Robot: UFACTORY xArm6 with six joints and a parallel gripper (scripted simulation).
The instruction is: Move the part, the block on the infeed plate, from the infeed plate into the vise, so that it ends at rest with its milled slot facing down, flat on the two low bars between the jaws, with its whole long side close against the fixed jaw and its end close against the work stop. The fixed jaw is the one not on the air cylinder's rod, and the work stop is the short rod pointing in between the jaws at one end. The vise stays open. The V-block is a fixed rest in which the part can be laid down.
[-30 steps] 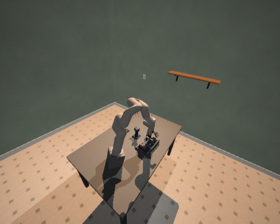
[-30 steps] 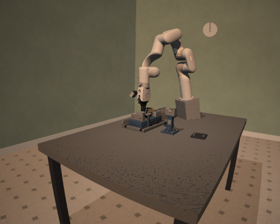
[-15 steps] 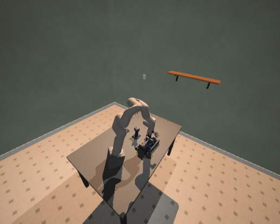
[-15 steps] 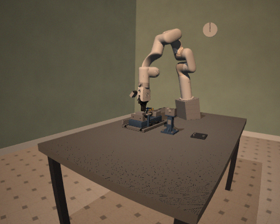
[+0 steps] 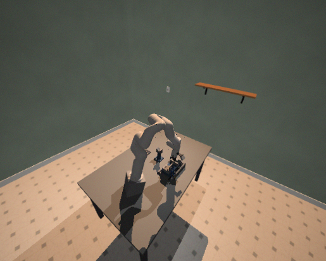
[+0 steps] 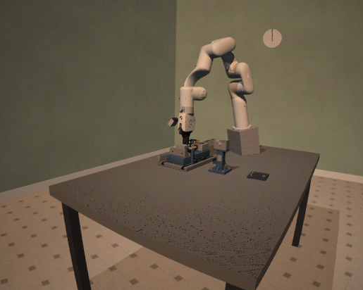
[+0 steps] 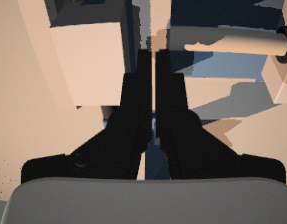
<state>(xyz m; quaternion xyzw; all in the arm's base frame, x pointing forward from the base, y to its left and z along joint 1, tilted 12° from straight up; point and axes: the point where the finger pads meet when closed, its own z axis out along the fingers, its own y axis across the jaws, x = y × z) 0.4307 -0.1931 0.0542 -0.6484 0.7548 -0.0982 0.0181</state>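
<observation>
Now: hand 3 cm short of the part, 1 cm to the left of it and 4 cm above it. From my hand the other things lie so: air cylinder rod 5 cm behind, 1 cm to the left, 5 cm below; work stop 4 cm ahead, 4 cm to the left, 4 cm below; vise base rail 5 cm behind, 9 cm to the right, 10 cm below.
</observation>
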